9 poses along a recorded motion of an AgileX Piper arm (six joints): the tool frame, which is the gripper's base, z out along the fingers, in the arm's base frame.
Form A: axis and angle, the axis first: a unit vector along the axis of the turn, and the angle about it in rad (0 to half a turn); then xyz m.
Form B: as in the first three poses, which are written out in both.
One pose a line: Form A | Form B
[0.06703 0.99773 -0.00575 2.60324 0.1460 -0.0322 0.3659] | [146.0 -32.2 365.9 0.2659 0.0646 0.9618 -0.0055]
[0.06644 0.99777 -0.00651 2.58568 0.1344 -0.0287 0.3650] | [134.4 -28.7 365.0 0.2744 0.0639 0.9595 -0.0063]
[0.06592 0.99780 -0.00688 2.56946 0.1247 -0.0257 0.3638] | [124.7 -25.7 363.8 0.2822 0.0632 0.9573 -0.0066]
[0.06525 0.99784 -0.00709 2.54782 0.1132 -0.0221 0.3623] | [113.2 -22.1 362.3 0.2925 0.0624 0.9542 -0.0068]
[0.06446 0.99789 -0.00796 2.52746 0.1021 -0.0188 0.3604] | [102.1 -18.8 360.4 0.3023 0.0614 0.9512 -0.0076]
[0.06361 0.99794 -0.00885 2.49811 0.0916 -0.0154 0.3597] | [91.6 -15.4 359.7 0.3162 0.0603 0.9467 -0.0084]
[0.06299 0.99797 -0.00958 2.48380 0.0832 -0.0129 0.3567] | [83.2 -12.9 356.7 0.3230 0.0596 0.9445 -0.0091]
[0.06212 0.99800 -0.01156 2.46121 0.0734 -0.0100 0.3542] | [73.4 -10.0 354.2 0.3337 0.0586 0.9408 -0.0109]
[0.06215 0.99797 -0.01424 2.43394 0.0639 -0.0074 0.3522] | [63.9 -7.4 352.2 0.3465 0.0583 0.9361 -0.0134]
